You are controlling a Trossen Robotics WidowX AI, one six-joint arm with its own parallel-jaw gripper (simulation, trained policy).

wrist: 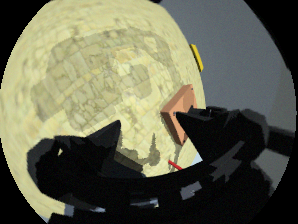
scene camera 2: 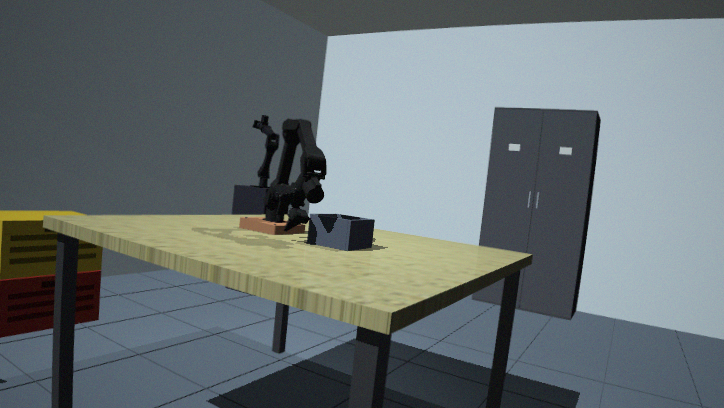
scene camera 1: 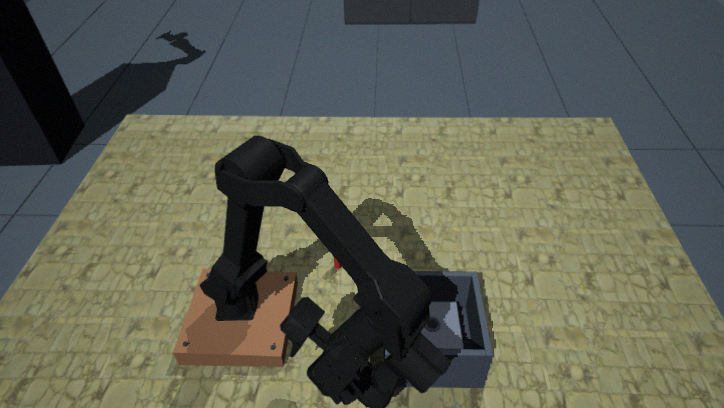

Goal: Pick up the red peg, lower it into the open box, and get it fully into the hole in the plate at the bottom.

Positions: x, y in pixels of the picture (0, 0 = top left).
Scene:
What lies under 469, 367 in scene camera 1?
A grey box.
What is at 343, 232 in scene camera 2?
A grey box.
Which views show my gripper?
The wrist view, scene camera 2 and scene camera 1: all of them.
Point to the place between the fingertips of my gripper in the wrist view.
At 148, 118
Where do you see a grey box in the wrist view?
118, 170

